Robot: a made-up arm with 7 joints.
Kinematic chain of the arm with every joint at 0, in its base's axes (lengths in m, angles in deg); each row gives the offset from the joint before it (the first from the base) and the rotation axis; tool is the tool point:
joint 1: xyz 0 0.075 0 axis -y
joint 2: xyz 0 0.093 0 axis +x
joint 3: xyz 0 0 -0.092 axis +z
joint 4: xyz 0 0 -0.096 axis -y
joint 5: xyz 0 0 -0.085 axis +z
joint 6: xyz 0 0 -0.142 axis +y
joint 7: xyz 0 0 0 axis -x
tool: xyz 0 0 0
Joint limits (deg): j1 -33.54..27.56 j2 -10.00..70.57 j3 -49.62..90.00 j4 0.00..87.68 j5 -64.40..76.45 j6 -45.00..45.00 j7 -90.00..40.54
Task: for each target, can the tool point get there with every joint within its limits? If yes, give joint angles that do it. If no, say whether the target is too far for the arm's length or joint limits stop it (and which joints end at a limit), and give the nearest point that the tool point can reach.
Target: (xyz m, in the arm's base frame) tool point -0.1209 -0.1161 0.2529
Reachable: no: joint limits stop it (at a limit: joint 1, joint 2, joint 3, joint 4) | nearest point 0.2062 -0.0364 -0.0776 | short by 0.472 m
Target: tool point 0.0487 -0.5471 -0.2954
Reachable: no: too far | nearest point 0.0427 -0.0390 -0.2590 | short by 0.509 m
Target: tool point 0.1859 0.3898 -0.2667
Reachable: yes | joints 10.20 40.11 -8.65 37.21 -19.24 12.71 5.39
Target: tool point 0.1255 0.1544 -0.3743
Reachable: yes | joints -0.20 4.03 -17.43 35.84 34.04 -12.58 -78.10
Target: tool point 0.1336 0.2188 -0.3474
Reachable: yes | joints -5.64 17.73 -17.55 50.55 40.05 10.68 -37.38
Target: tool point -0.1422 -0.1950 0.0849
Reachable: no: joint limits stop it (at a limit: joint 1, joint 2, joint 3, joint 4) | nearest point 0.0318 -0.0364 -0.2180 | short by 0.384 m
